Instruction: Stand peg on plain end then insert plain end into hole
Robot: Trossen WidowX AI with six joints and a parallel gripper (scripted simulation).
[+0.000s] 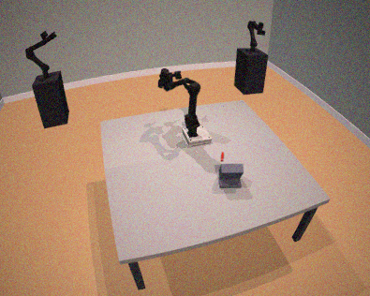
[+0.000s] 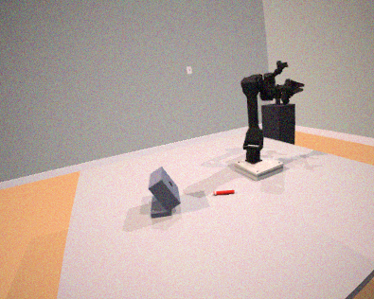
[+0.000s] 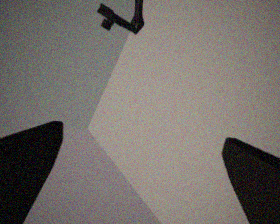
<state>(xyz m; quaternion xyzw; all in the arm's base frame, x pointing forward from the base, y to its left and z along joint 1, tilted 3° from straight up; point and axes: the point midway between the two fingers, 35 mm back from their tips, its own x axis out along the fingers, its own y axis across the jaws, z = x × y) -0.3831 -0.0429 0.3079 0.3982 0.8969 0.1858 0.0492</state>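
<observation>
Right now the red peg is 67 cm ahead of my gripper tip, 36 cm below it and 13 cm to the left of it. From my gripper tip the other things lie so: grey sloped panel (87 cm ahead, 29 cm below, 9 cm to the left).
</observation>
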